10 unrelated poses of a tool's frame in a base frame.
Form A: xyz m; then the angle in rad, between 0 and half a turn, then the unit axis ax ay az.
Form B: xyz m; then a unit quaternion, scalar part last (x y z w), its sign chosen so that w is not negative. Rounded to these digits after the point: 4 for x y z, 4 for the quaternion.
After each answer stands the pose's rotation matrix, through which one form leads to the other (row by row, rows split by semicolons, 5 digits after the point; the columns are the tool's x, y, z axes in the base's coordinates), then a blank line. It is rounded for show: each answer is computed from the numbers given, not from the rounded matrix.
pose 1, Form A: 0.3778 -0.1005 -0.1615 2.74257 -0.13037 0.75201 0.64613
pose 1, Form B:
0.3778 -0.1005 -0.1615 -0.1278 0.7371 0.6333 0.1982
-0.88878 -0.43941 0.13031; 0.06266 0.16517 0.98427; -0.45402 0.88297 -0.11927

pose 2, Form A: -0.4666 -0.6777 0.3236 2.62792 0.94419 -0.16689 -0.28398
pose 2, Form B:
-0.4666 -0.6777 0.3236 0.9132 -0.1614 -0.2747 0.2540
0.79701 -0.15528 -0.58367; -0.43436 -0.81884 -0.37529; -0.41966 0.55263 -0.72006

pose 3, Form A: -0.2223 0.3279 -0.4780 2.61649 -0.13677 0.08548 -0.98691
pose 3, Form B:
-0.2223 0.3279 -0.4780 -0.1321 0.0826 -0.9531 0.2595
-0.83038 0.47293 0.29462; -0.51655 -0.85164 -0.08879; 0.20892 -0.22592 0.95148

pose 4, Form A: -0.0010 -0.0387 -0.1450 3.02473 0.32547 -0.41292 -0.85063
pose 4, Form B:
-0.0010 -0.0387 -0.1450 0.3249 -0.4122 -0.8492 0.0584
-0.78204 -0.16869 -0.59996; -0.36705 -0.65334 0.66214; -0.50367 0.73803 0.44902

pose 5, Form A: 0.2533 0.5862 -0.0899 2.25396 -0.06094 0.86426 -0.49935
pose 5, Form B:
0.2533 0.5862 -0.0899 -0.0550 0.7805 -0.4510 0.4294
-0.62519 0.30137 0.71994; -0.47320 0.58719 -0.65673; -0.62066 -0.75125 -0.22450

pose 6, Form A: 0.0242 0.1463 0.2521 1.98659 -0.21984 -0.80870 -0.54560
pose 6, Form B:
0.0242 0.1463 0.2521 -0.1842 -0.6776 -0.4571 0.5459
-0.33607 0.74871 -0.57140; -0.24952 0.51423 0.82055; 0.90819 0.41833 0.01400

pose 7, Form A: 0.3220 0.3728 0.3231 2.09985 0.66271 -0.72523 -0.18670
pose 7, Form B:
0.3220 0.3728 0.3231 0.5748 -0.6291 -0.1619 0.4976
0.15613 -0.56202 -0.81226; -0.88437 0.28670 -0.36837; 0.43990 0.77585 -0.45227

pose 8, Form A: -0.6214 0.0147 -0.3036 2.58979 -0.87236 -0.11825 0.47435
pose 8, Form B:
-0.6214 0.0147 -0.3036 -0.8394 -0.1138 0.4564 0.2724
0.55749 -0.05766 -0.82818; 0.43967 -0.82569 0.35345; -0.70420 -0.56117 -0.43496

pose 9, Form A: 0.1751 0.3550 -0.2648 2.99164 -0.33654 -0.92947 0.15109
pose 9, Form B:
0.1751 0.3550 -0.2648 -0.3356 -0.9269 0.1507 0.0749
-0.76353 0.59952 -0.23998; 0.64467 0.72935 -0.22901; 0.03773 -0.32957 -0.94338

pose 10, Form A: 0.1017 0.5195 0.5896 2.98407 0.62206 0.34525 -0.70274
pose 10, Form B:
0.1017 0.5195 0.5896 0.6201 0.3442 -0.7006 0.0787
-0.21849 0.53711 -0.81472; 0.31663 -0.75070 -0.57982; -0.92304 -0.38465 -0.00605

